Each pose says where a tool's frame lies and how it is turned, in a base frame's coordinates. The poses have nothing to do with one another.
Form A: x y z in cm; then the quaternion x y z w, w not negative.
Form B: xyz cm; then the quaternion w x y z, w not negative. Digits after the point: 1 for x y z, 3 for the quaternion.
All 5 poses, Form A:
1: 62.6 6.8 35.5 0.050 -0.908 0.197 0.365
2: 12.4 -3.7 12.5 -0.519 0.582 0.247 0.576
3: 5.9 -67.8 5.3 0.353 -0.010 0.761 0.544
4: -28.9 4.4 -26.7 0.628 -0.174 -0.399 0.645
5: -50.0 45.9 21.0 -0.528 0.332 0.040 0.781
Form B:
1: 62.6 6.8 35.5 0.365 0.050 -0.908 0.197
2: 12.4 -3.7 12.5 0.576 -0.519 0.582 0.247
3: 5.9 -67.8 5.3 0.544 0.353 -0.010 0.761
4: -28.9 4.4 -26.7 0.645 0.628 -0.174 -0.399
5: -50.0 45.9 21.0 0.781 -0.528 0.332 0.040
